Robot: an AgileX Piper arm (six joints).
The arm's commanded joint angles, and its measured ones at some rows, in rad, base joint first. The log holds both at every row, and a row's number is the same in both.
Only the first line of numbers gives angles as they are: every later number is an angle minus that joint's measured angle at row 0.
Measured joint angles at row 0:
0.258 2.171 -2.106 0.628 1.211 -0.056
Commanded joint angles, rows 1 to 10:
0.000 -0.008 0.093 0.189 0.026 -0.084
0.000 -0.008 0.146 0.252 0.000 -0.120
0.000 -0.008 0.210 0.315 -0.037 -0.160
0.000 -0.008 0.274 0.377 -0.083 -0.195
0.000 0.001 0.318 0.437 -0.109 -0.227
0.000 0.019 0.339 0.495 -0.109 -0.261
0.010 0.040 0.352 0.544 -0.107 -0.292
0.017 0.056 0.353 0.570 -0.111 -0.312
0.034 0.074 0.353 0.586 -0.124 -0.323
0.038 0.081 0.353 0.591 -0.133 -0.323
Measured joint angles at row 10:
0.019 0.062 0.348 0.553 -0.117 -0.292
